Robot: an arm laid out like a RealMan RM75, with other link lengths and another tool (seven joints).
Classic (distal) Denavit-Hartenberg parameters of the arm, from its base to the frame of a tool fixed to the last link. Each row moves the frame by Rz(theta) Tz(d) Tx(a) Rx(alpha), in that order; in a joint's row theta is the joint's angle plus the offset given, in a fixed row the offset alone. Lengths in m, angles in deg.
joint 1: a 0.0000  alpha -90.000  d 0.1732  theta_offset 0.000
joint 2: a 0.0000  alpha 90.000  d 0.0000  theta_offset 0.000
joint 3: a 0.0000  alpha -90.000  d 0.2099  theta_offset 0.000
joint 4: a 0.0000  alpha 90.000  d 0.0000  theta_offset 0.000
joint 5: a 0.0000  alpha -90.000  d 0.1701  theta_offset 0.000
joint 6: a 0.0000  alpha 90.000  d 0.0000  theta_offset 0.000
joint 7: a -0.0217  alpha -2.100  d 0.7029  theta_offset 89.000
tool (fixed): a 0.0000  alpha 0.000  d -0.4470  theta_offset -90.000
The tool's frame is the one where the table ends.
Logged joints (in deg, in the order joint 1, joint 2, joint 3, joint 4, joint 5, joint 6, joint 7), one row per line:
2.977, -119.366, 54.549, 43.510, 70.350, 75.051, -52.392
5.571, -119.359, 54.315, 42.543, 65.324, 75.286, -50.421
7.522, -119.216, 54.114, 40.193, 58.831, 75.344, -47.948
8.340, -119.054, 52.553, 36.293, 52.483, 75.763, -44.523
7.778, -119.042, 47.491, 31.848, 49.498, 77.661, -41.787
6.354, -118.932, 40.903, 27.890, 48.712, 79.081, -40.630
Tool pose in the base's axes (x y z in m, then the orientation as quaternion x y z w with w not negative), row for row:
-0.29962, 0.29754, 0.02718, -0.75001, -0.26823, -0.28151, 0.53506
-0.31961, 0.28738, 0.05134, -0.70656, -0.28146, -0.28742, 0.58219
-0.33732, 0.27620, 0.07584, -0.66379, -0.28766, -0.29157, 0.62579
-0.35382, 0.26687, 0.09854, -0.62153, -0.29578, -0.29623, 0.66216
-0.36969, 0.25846, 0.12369, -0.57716, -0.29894, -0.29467, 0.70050
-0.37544, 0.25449, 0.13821, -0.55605, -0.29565, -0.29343, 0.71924
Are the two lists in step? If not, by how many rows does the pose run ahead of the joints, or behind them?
The pose runs 2 rows ahead of the joints: the pose in row i belongs to the joints in row i + 2.
